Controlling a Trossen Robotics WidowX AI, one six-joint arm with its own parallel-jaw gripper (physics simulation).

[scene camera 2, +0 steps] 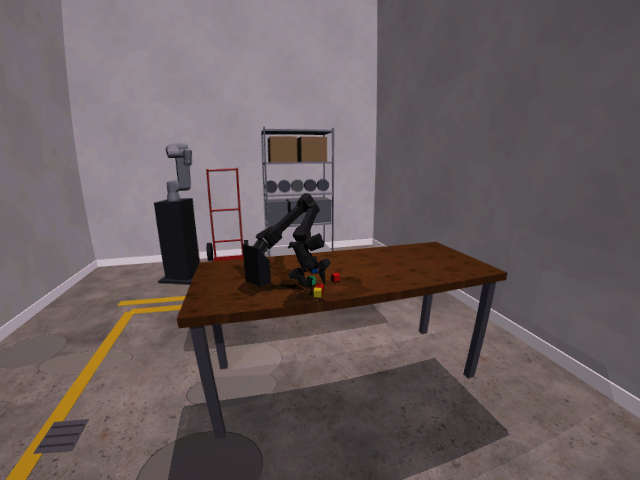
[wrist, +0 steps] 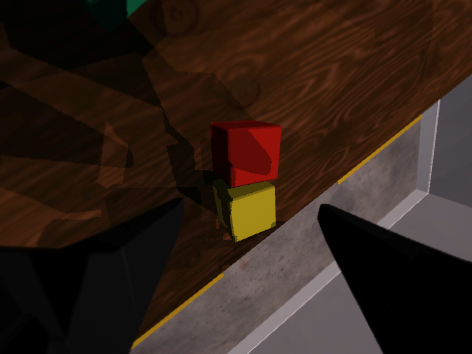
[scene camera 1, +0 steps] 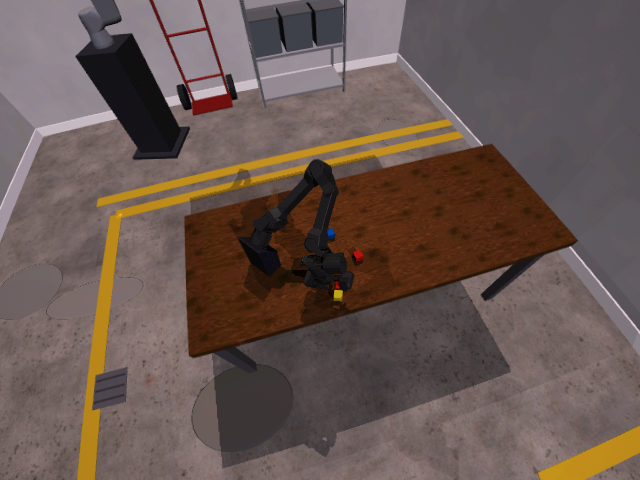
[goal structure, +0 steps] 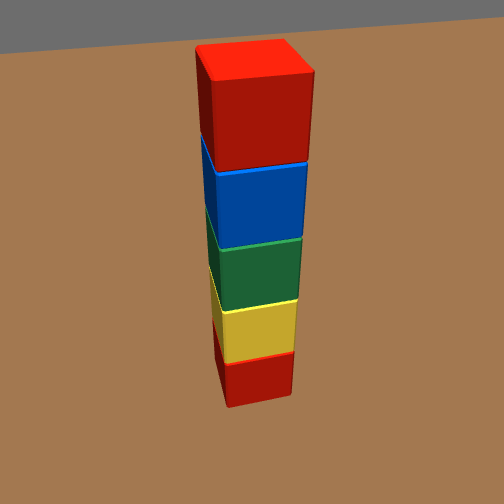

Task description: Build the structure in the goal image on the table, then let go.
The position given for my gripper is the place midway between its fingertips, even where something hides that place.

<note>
In view: my gripper [wrist: 251, 208], a yellow cube [wrist: 246, 210] and a red cube [wrist: 243, 152].
</note>
